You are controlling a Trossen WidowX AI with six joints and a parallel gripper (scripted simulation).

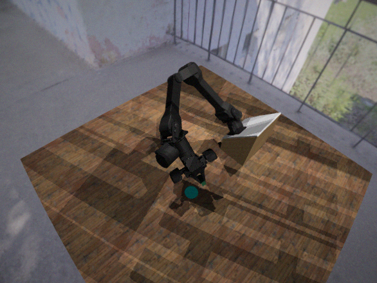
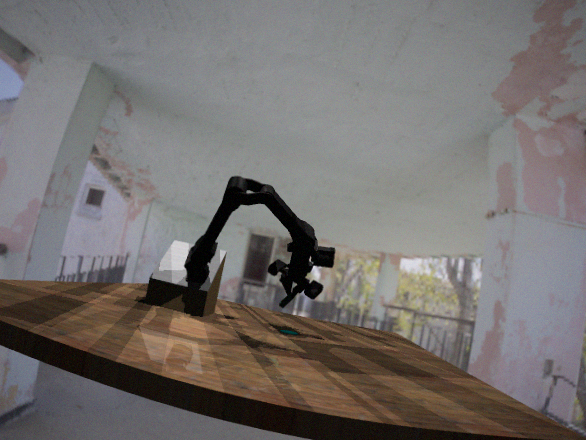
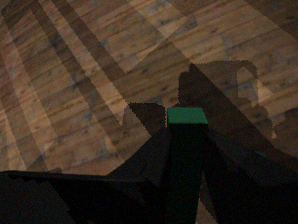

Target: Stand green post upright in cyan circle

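Now: gripper tip 12 cm above the cyan circle, 3 cm to the left of it and 2 cm short of it. From my gripper tip the other things lie so: green post 1 cm to the right, 1 cm below, 1 cm behind.
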